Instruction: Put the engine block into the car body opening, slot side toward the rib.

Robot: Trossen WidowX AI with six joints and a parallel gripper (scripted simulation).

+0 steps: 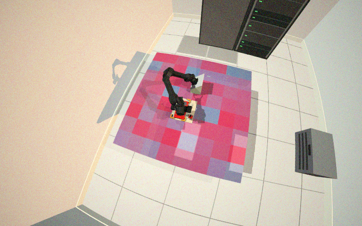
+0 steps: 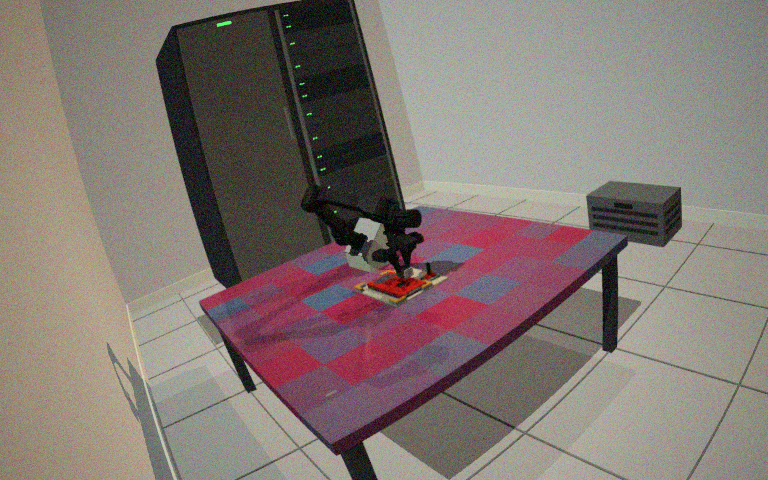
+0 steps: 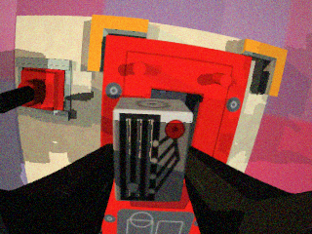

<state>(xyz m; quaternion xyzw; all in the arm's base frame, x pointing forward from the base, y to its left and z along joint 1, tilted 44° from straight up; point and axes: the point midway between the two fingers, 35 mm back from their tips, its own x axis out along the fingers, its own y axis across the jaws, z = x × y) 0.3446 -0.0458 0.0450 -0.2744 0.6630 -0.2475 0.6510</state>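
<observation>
Now: the beige fixture plate 4 cm behind my gripper tip and 6 cm below it. From my gripper tip the other things lie so: grey engine block (1 cm below).
</observation>
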